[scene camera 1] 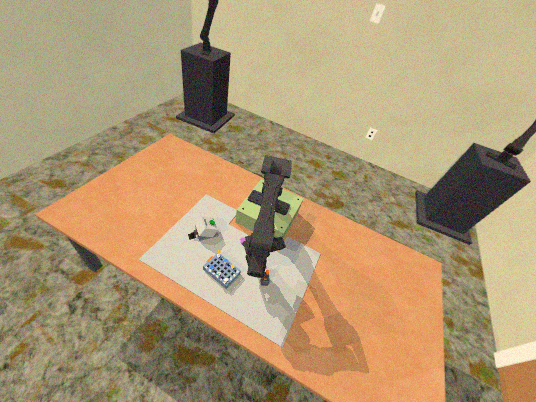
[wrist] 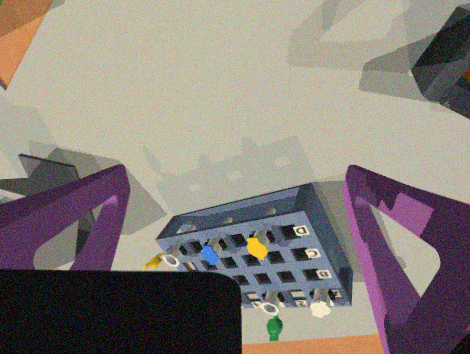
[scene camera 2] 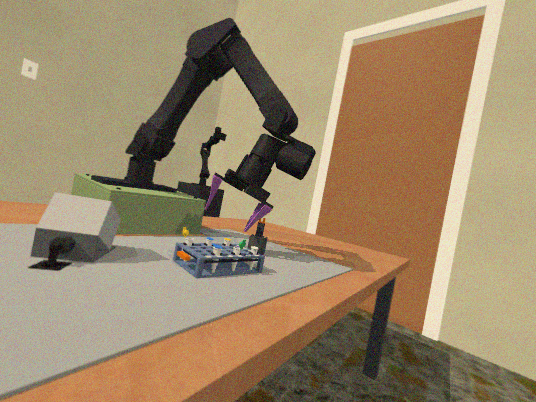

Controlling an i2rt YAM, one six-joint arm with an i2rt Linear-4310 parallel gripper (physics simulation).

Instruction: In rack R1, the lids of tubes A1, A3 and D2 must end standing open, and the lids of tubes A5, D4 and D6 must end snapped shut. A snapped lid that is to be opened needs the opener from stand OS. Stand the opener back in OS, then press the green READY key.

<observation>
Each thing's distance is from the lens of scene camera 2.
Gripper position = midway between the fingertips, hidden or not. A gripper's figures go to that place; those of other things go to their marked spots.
gripper (scene camera 2: pixel 225 220): 54 cm
grey device with green button (scene camera 2: pixel 74 228): 42 cm
</observation>
